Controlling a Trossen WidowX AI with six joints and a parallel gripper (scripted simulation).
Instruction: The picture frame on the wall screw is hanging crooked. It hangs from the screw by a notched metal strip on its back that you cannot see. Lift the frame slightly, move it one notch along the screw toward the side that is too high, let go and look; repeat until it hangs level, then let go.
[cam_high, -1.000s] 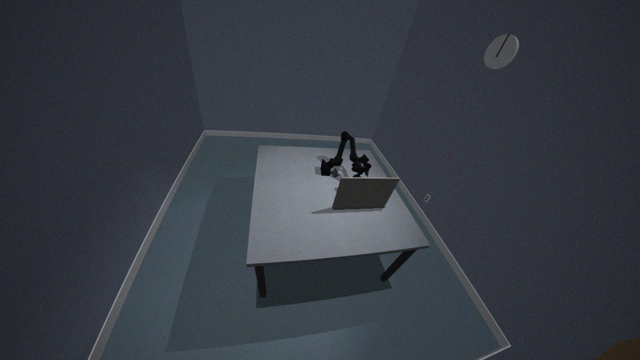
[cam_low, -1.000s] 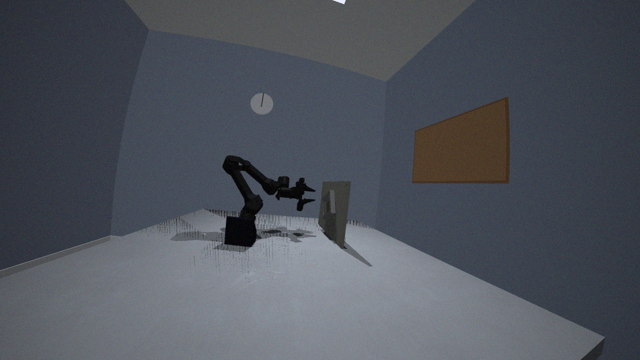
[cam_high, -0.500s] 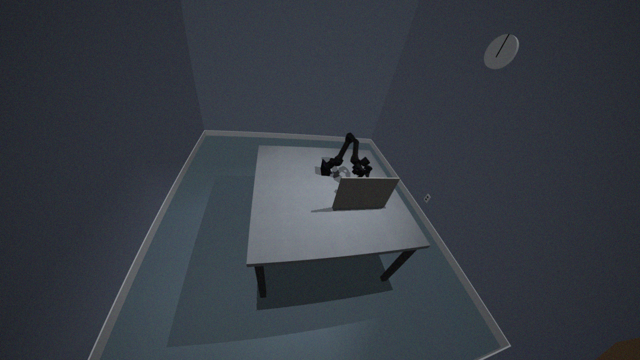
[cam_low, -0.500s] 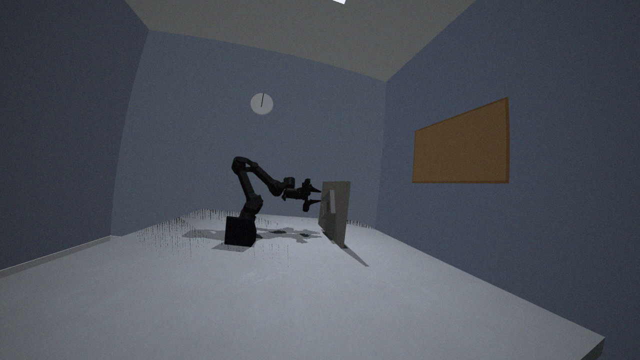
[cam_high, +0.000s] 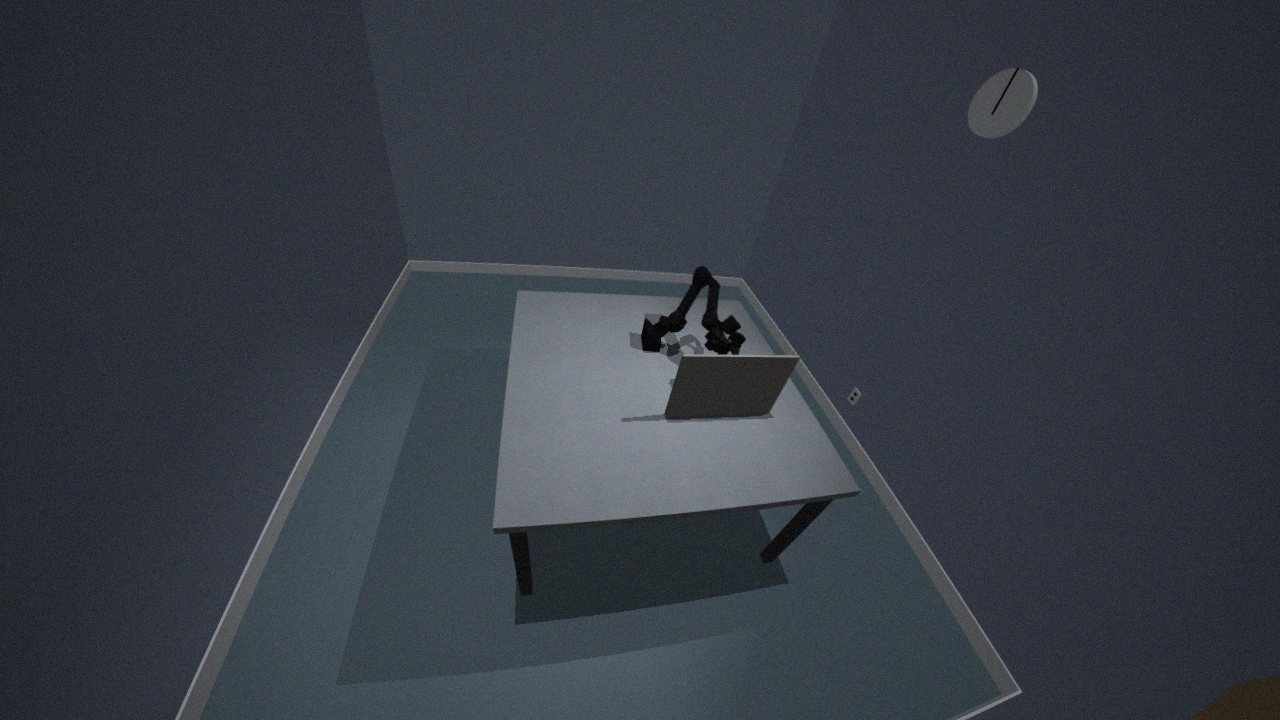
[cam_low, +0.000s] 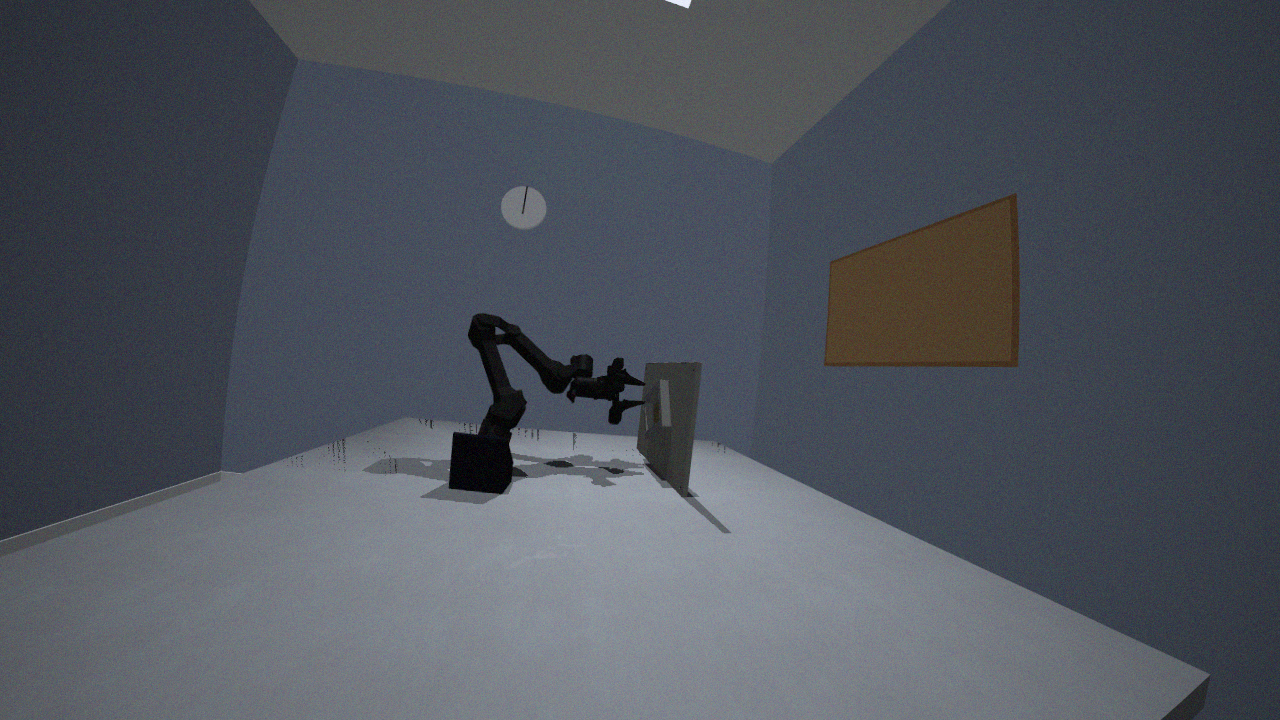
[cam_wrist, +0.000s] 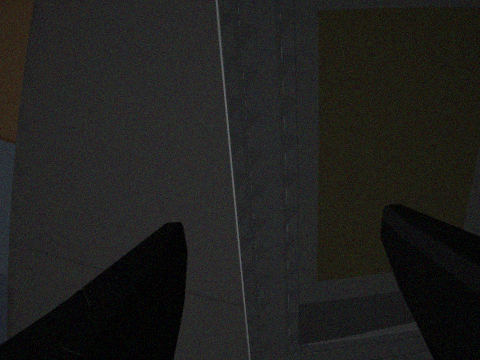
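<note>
Right now my gripper tip is 5 cm above the picture frame, 4 cm short of it and 2 cm to the left of it. The rest, counted from my gripper tip: wall panel: 6 cm below, 5 cm ahead, 1 cm to the right.
</note>
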